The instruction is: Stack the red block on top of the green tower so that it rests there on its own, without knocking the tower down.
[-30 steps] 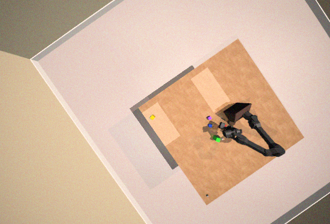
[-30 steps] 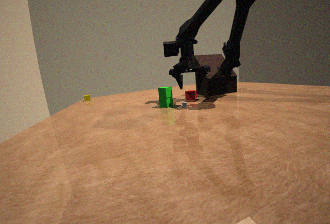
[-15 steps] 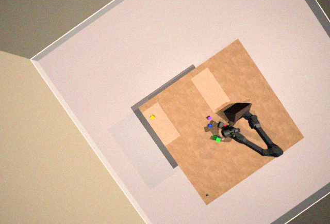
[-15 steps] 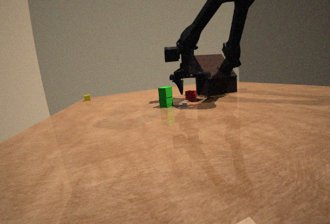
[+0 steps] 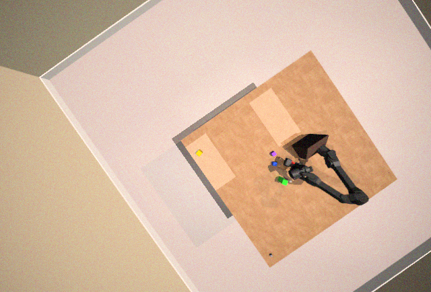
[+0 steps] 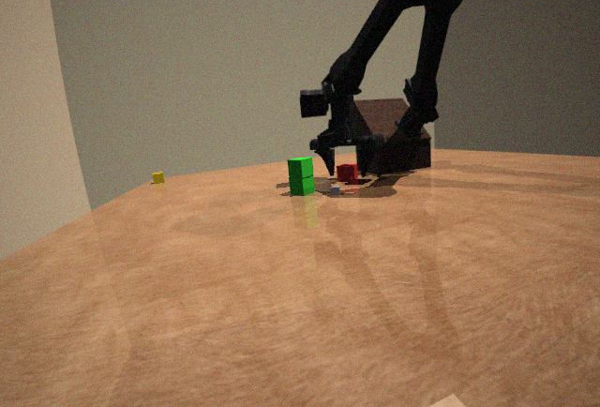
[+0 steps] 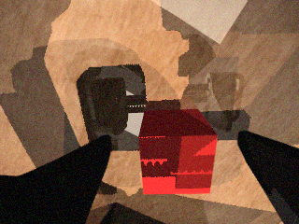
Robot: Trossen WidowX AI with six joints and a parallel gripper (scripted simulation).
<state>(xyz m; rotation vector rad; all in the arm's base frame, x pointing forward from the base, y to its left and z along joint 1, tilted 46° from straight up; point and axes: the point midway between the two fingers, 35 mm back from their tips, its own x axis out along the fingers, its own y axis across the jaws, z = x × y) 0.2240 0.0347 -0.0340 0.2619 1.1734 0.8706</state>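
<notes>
The small white cube is 100 mm ahead of my gripper tip and 110 mm to the left of it. From my gripper tip the other things lie so: red block: 10 mm above; then purple cube: 60 mm ahead, 160 mm to the right, 10 mm above; then blue cube: 110 mm ahead, 90 mm to the right, 10 mm above.
</notes>
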